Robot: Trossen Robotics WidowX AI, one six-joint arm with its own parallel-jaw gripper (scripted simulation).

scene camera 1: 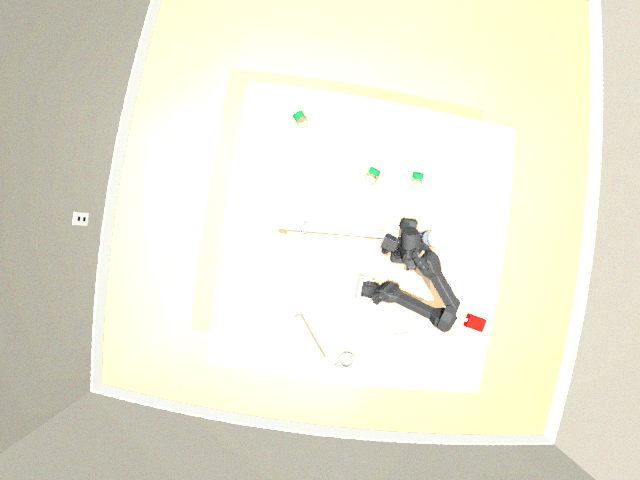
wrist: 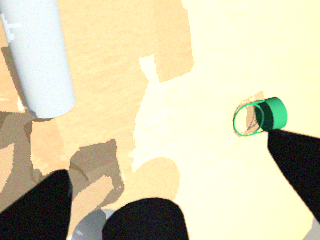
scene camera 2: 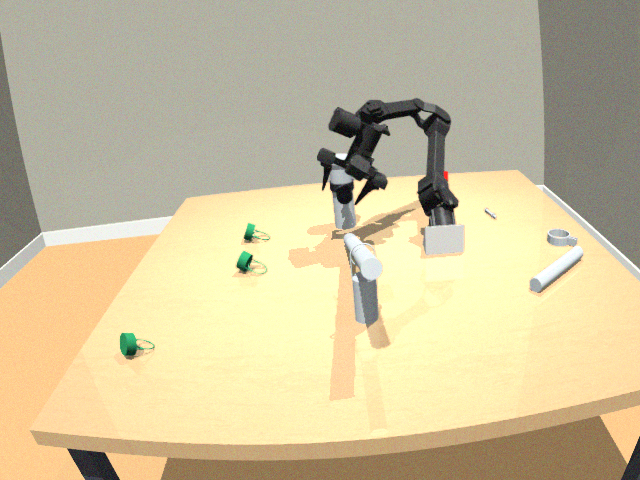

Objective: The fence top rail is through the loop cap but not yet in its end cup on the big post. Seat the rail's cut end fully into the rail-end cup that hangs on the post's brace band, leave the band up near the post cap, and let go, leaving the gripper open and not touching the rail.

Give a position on a grey top rail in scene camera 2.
371, 268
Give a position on a short grey post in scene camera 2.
366, 311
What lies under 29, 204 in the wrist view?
The gripper.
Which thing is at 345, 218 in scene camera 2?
A big post.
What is the gripper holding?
Nothing.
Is the gripper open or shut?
Open.
